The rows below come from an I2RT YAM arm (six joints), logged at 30 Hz.
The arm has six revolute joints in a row. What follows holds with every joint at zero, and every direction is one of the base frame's.
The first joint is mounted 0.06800 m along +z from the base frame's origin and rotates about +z.
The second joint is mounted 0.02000 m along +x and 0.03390 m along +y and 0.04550 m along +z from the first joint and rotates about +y.
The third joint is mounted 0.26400 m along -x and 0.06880 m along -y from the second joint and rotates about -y.
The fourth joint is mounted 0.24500 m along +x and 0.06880 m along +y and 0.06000 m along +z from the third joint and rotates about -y.
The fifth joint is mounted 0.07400 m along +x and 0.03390 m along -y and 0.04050 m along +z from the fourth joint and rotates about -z.
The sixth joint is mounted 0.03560 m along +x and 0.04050 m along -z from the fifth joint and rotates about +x.
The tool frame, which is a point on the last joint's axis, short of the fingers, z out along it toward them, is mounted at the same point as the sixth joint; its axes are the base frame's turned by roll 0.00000, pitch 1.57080 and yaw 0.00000 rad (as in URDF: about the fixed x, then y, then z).
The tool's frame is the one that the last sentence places.
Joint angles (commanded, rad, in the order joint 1, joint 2, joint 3, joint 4, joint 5, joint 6), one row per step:
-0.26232 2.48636 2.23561 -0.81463 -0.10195 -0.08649
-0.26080 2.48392 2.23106 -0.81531 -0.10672 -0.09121
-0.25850 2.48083 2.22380 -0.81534 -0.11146 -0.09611
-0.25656 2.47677 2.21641 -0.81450 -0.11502 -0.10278
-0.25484 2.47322 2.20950 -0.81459 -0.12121 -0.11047
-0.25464 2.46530 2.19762 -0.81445 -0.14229 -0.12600
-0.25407 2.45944 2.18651 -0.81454 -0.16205 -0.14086
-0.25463 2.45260 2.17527 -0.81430 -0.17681 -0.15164
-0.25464 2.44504 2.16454 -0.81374 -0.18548 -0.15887
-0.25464 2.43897 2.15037 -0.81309 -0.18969 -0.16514
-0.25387 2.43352 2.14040 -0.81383 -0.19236 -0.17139
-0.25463 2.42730 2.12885 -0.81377 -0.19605 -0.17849
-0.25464 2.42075 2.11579 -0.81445 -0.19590 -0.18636
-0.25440 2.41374 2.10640 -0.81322 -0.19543 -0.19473
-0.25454 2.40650 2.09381 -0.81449 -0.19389 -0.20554
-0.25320 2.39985 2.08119 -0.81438 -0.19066 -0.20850
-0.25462 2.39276 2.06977 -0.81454 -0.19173 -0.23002
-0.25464 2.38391 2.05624 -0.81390 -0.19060 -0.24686
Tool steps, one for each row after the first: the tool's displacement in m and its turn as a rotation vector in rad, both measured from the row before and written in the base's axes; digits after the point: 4 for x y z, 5 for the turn. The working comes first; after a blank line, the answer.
Tool pose at each row, in the base's axes (x y z in m, rotation vector in rad; the steps are taken from these numbers as rounded here):
0.5172 -0.1351 0.1760 0.19616 2.61961 0.01428
0.5168 -0.1340 0.1758 0.18671 2.62222 0.02006
0.5162 -0.1324 0.1752 0.17622 2.62623 0.02638
0.5156 -0.1310 0.1751 0.16402 2.62880 0.03003
0.5150 -0.1297 0.1748 0.15001 2.63184 0.03694
0.5135 -0.1284 0.1753 0.12265 2.63272 0.06012
0.5122 -0.1271 0.1750 0.09645 2.63460 0.08242
0.5107 -0.1265 0.1752 0.07869 2.63566 0.09895
0.5093 -0.1258 0.1759 0.06671 2.63629 0.10853
0.5075 -0.1252 0.1747 0.05820 2.64246 0.11430
0.5062 -0.1243 0.1744 0.04886 2.64688 0.11768
0.5045 -0.1241 0.1741 0.04009 2.65091 0.12164
0.5026 -0.1237 0.1734 0.03078 2.65770 0.12135
0.5013 -0.1232 0.1741 0.01965 2.65878 0.11848
0.4993 -0.1228 0.1739 0.00685 2.66523 0.11529
0.4977 -0.1218 0.1734 0.00289 2.67162 0.11268
0.4957 -0.1220 0.1735 -0.02370 2.67486 0.10842
0.4937 -0.1215 0.1738 -0.04538 2.67827 0.10315

-0.0004 0.0011 -0.0002 0.00244 0.00173 0.00794
-0.0006 0.0016 -0.0006 0.00270 0.00308 0.00884
-0.0006 0.0014 -0.0001 0.00041 0.00169 0.00947
-0.0006 0.0013 -0.0003 0.00241 0.00200 0.01137
-0.0015 0.0013 0.0005 0.01142 -0.00114 0.02372
-0.0013 0.0013 -0.0003 0.01105 0.00032 0.02279
-0.0015 0.0006 0.0002 0.00850 0.00022 0.01569
-0.0014 0.0007 0.0007 0.00461 0.00014 0.01029
-0.0018 0.0006 -0.0012 0.00249 0.00584 0.00740
-0.0013 0.0009 -0.0003 0.00066 0.00404 0.00745
-0.0017 0.0002 -0.0003 0.00118 0.00372 0.00712
-0.0019 0.0004 -0.0007 -0.00198 0.00636 0.00686
-0.0013 0.0005 0.0007 -0.00399 0.00055 0.00742
-0.0020 0.0004 -0.0002 -0.00464 0.00588 0.00876
-0.0016 0.0010 -0.0005 -0.00270 0.00617 0.00259
-0.0020 -0.0002 0.0001 -0.00758 0.00239 0.01818
-0.0020 0.0005 0.0003 -0.00747 0.00281 0.01453

